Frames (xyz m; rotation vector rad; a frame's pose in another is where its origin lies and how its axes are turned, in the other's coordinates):
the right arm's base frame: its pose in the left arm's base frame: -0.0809 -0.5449 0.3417 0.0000 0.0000 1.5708
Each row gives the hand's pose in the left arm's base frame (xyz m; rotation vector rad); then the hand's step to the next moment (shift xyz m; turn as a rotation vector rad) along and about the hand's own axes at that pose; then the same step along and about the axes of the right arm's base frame.
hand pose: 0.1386 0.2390 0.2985 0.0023 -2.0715 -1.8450
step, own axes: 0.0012 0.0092 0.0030 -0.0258 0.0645 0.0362
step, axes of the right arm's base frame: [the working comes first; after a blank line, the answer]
step, axes of the left arm's base frame: 0.0003 0.0039 0.0089 0.0297 0.0503 0.0522

0.0039 -0.0003 0.0089 0.0503 -0.0297 0.0522
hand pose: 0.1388 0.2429 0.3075 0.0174 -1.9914 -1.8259
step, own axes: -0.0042 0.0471 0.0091 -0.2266 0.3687 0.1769
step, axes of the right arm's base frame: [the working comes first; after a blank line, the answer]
step, axes of the left arm's base frame: 0.0140 0.0160 0.0432 0.2508 0.2825 0.2754

0.0160 -0.0140 0.0432 0.2825 -0.2508 0.2754
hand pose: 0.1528 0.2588 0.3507 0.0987 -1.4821 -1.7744
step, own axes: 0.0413 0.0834 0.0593 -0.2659 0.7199 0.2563
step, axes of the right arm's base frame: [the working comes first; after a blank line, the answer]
step, axes of the left arm's base frame: -0.0158 0.0227 0.1068 0.4177 0.3733 0.5838

0.0227 0.0158 0.1068 0.3733 -0.4177 0.5838
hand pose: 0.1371 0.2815 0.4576 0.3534 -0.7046 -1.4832
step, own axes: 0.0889 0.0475 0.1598 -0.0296 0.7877 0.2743
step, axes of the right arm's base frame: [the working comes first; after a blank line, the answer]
step, axes of the left arm's base frame: -0.0678 -0.0504 0.1690 0.4453 0.1523 0.6893

-0.0504 0.0678 0.1690 0.1522 -0.4453 0.6893
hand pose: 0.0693 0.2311 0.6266 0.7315 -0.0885 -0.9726
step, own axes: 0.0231 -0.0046 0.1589 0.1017 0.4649 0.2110
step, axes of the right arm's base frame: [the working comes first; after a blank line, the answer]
step, axes of the left arm's base frame: -0.0506 -0.1030 0.1124 0.3131 -0.0285 0.4149

-0.1030 0.0506 0.1124 -0.0285 -0.3131 0.4149
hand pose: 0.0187 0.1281 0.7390 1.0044 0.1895 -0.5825
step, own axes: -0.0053 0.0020 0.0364 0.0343 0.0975 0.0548
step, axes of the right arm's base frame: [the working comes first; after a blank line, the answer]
step, axes of the left arm's base frame: -0.0074 -0.0277 0.0231 0.0753 -0.0196 0.0874

-0.0277 0.0074 0.0231 -0.0196 -0.0753 0.0874
